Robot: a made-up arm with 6 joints.
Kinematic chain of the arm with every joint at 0, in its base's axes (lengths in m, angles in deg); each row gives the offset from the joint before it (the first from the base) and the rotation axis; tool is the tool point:
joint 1: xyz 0 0 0.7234 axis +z
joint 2: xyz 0.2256 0 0 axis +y
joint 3: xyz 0 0 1.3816 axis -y
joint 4: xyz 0 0 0.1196 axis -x
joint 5: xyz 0.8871 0 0 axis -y
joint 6: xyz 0.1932 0 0 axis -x
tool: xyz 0 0 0
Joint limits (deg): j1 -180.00..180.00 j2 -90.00..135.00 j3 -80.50..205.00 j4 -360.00..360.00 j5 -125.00..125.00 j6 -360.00..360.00
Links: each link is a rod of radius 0.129 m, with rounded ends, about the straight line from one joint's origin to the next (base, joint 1, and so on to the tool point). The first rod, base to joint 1, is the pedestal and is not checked.
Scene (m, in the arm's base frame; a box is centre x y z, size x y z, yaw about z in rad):
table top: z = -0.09
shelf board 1: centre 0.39 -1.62 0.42 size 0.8 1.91 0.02 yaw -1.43
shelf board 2: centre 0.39 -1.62 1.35 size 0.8 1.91 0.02 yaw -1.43
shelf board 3: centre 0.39 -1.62 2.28 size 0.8 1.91 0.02 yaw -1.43
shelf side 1: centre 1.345 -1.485 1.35 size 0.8 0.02 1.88 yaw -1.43
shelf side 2: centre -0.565 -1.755 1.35 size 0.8 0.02 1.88 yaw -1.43
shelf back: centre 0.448 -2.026 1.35 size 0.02 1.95 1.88 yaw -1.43
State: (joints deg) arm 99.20 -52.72 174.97 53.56 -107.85 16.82
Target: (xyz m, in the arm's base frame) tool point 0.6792 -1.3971 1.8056
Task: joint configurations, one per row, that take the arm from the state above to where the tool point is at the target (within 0.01 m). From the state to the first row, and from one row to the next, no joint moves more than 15 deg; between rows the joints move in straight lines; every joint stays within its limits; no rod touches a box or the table.
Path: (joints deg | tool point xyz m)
1: 99.00 -49.60 184.98 67.52 -111.65 16.82 | 0.3607 -1.2164 0.9245
2: 98.80 -46.48 194.99 81.49 -115.45 16.82 | 0.3354 -1.0388 0.9236
3: 98.60 -43.36 205.00 95.45 -119.25 16.82 | 0.2989 -0.8542 0.9411
4: 104.86 -34.82 195.81 82.28 -114.50 16.82 | 0.4251 -0.9228 1.1729
5: 111.12 -26.28 186.63 69.11 -109.74 16.82 | 0.5355 -0.9148 1.4697
6: 117.38 -17.74 177.44 55.95 -104.99 16.82 | 0.5969 -0.8163 1.8055
7: 115.11 -25.40 164.09 53.60 -101.55 16.82 | 0.6483 -1.0243 1.8244
8: 112.84 -33.07 150.75 51.26 -98.11 16.82 | 0.6756 -1.2196 1.8240
9: 110.57 -40.73 137.40 48.91 -94.67 16.82 | 0.6793 -1.3970 1.8058

